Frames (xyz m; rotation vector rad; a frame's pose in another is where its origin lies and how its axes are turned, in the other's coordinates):
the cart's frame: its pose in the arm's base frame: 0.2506 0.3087 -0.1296 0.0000 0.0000 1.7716
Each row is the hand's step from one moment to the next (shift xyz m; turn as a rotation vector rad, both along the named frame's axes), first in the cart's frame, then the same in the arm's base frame.
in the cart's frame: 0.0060 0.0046 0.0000 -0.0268 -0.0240 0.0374
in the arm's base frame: -0.0057 0.0050 0.0000 0.0289 -0.0215 0.0374
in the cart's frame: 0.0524 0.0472 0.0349 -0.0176 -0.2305 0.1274
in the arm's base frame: -0.0567 0.0419 0.0349 0.2294 0.0287 0.1274
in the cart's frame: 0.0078 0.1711 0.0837 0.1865 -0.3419 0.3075
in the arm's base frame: -0.1692 -0.0265 0.0837 0.2978 0.2509 0.3075
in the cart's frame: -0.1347 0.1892 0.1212 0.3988 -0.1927 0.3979
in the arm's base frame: -0.1585 -0.1697 0.1212 0.1093 0.4292 0.3979
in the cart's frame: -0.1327 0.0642 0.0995 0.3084 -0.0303 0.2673
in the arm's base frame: -0.0364 -0.1428 0.0995 -0.0318 0.3082 0.2673
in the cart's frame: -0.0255 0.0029 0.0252 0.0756 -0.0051 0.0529
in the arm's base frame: 0.0022 -0.0256 0.0252 -0.0101 0.0751 0.0529
